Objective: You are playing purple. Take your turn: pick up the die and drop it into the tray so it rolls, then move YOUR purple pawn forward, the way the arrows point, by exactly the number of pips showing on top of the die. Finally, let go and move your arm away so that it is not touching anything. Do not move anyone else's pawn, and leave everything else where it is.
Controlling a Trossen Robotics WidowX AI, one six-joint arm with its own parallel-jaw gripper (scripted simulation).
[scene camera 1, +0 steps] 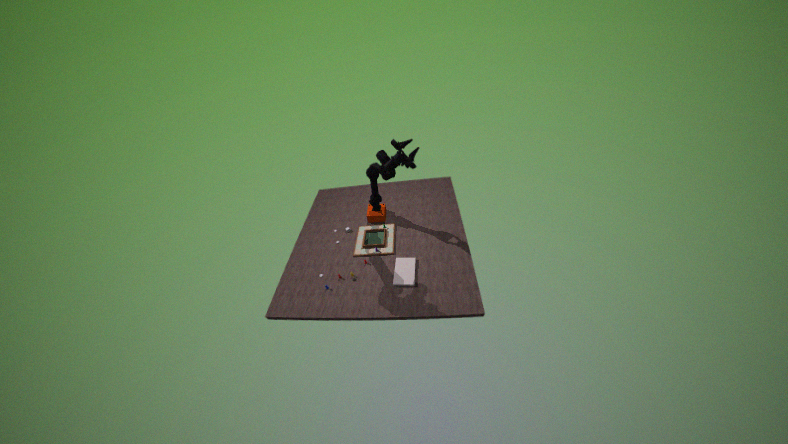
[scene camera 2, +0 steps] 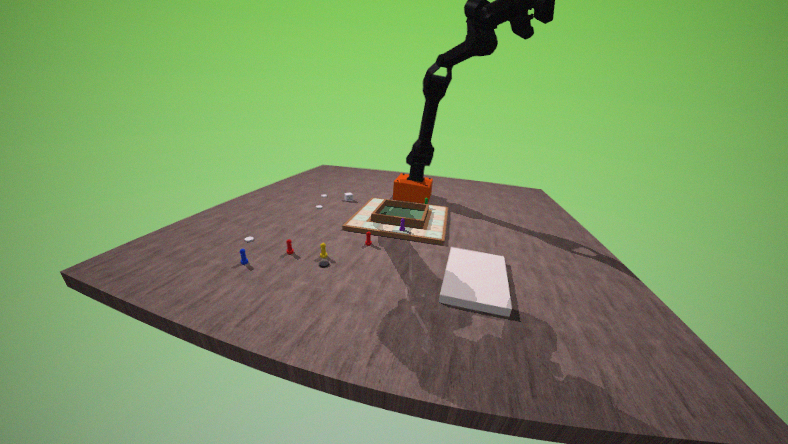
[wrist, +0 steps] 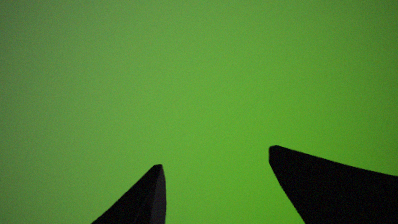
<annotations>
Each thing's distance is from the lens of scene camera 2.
white slab (scene camera 2: 474,280): 55 cm
</annotations>
